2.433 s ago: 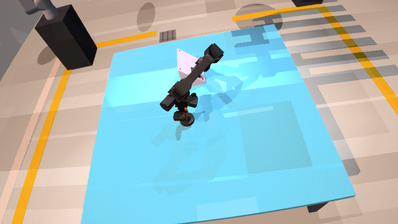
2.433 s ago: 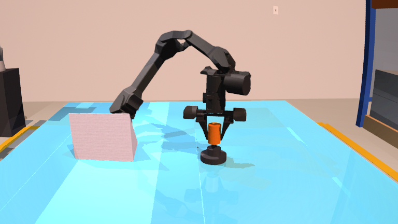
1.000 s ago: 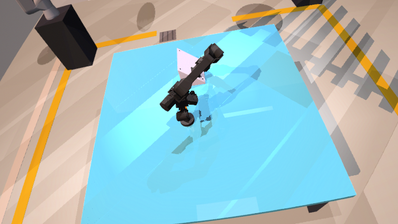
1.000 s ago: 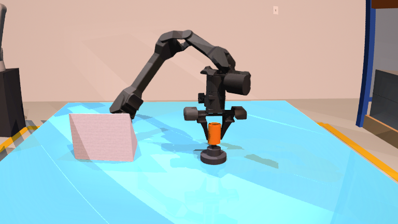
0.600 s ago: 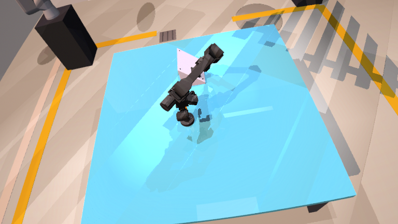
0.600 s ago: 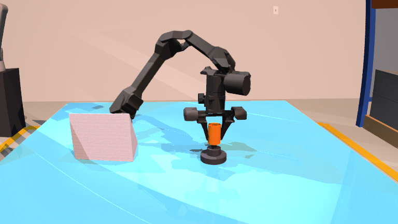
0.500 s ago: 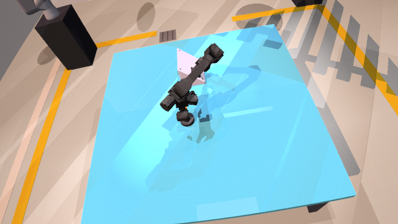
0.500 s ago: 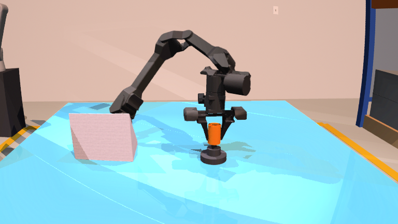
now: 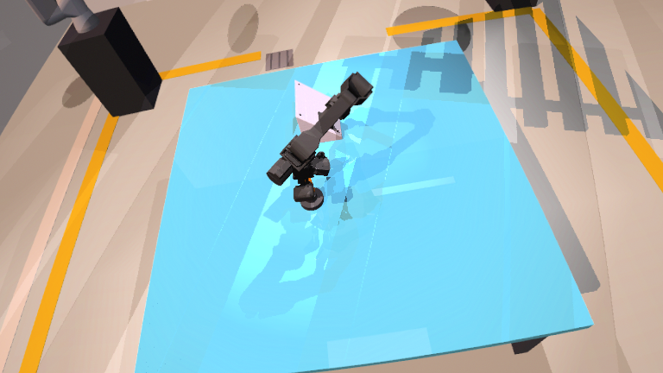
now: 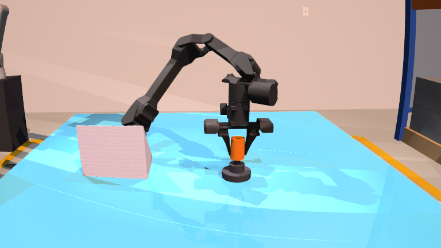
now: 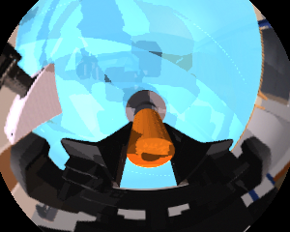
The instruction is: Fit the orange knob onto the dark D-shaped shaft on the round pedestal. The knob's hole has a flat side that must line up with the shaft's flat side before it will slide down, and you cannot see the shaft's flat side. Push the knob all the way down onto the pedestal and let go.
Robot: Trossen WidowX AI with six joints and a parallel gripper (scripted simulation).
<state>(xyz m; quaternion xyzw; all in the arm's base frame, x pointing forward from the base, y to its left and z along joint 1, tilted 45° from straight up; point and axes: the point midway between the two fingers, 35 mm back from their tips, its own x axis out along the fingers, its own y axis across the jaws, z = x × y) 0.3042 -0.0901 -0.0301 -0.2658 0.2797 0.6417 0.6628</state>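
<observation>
My gripper tip is 20 mm below the orange knob. Round my gripper tip: dark round pedestal: 40 mm below.
</observation>
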